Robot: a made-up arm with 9 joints. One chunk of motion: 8 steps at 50 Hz.
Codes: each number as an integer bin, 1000 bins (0 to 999) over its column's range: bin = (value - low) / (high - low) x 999, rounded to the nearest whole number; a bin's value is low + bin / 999 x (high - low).
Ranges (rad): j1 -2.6..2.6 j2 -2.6..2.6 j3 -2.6..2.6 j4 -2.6..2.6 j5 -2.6..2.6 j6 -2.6..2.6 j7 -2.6..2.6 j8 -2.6..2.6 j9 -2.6..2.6
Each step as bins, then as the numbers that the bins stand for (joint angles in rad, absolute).
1 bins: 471 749 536 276 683 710 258 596 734
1 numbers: -0.1483 1.2987 0.1900 -1.1634 0.9552 1.0957 -1.2571 0.5023 1.2206
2 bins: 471 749 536 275 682 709 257 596 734
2 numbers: -0.1483 1.2987 0.1900 -1.1686 0.9499 1.0905 -1.2623 0.5023 1.2206
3 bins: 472 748 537 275 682 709 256 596 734
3 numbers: -0.1431 1.2935 0.1952 -1.1686 0.9499 1.0905 -1.2675 0.5023 1.2206
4 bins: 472 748 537 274 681 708 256 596 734
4 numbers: -0.1431 1.2935 0.1952 -1.1738 0.9447 1.0853 -1.2675 0.5023 1.2206
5 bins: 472 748 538 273 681 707 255 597 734
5 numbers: -0.1431 1.2935 0.2004 -1.1790 0.9447 1.0801 -1.2727 0.5075 1.2206
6 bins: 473 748 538 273 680 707 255 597 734
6 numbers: -0.1379 1.2935 0.2004 -1.1790 0.9395 1.0801 -1.2727 0.5075 1.2206
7 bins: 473 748 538 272 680 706 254 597 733
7 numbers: -0.1379 1.2935 0.2004 -1.1842 0.9395 1.0749 -1.2779 0.5075 1.2154
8 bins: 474 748 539 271 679 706 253 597 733
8 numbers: -0.1327 1.2935 0.2056 -1.1894 0.9343 1.0749 -1.2831 0.5075 1.2154
